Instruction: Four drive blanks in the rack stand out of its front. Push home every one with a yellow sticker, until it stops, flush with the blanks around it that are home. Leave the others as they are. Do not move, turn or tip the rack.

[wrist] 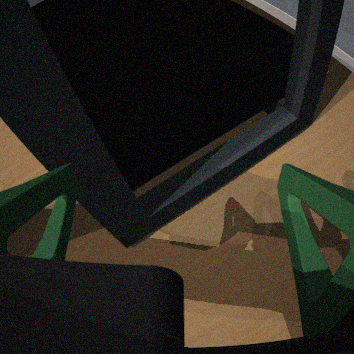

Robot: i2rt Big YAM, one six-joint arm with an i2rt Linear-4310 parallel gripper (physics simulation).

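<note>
The dark rack (70,140) fills the upper part of the wrist view, with its lower corner toward me. A wide dark post runs down its left, a lower rail and a narrower post are on the right, and a deep black opening lies between them. Drive blanks and yellow stickers do not show in this view. My gripper (177,174) is open, with its green fingers far apart at the left and right. The rack's lower corner shows between the fingers in the picture; nothing is held. Whether a finger touches the rack I cannot tell.
The rack stands on a wooden table top (235,320), which carries brown shadows of the arm and rack. A pale edge strip (272,12) runs along the upper right, with a grey-blue surface beyond it. A dark rounded part of the gripper covers the lower left.
</note>
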